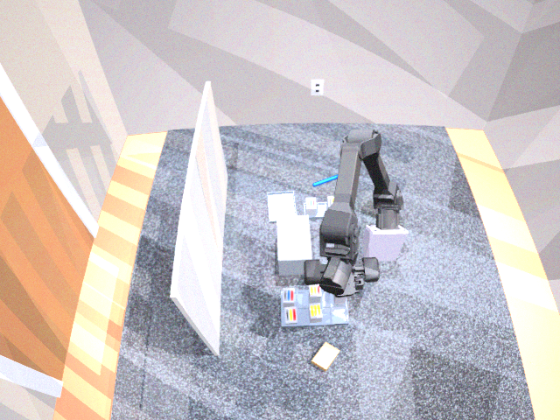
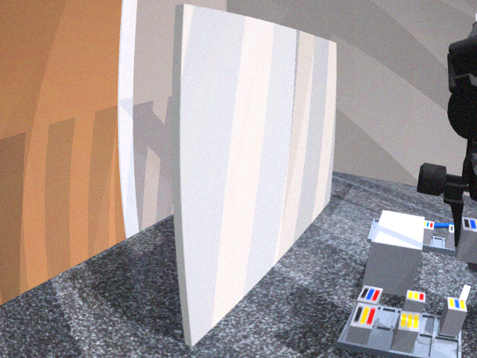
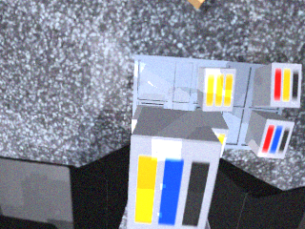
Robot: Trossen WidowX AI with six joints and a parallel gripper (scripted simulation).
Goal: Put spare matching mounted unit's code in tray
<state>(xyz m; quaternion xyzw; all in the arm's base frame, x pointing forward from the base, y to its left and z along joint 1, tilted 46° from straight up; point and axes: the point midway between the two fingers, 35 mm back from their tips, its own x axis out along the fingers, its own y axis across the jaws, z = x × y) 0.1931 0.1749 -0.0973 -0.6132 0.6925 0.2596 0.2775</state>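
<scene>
The light blue tray lies 40 cm to the right of my gripper tip, 17 cm below it and 13 cm ahead of it. The rest, counted from my gripper tip: dark cylinder (28 cm to the right, 15 cm below, 10 cm behind); tan block (16 cm to the left, 16 cm below, 4 cm ahead); mounted unit (20 cm to the right, 12 cm below, 10 cm ahead).
</scene>
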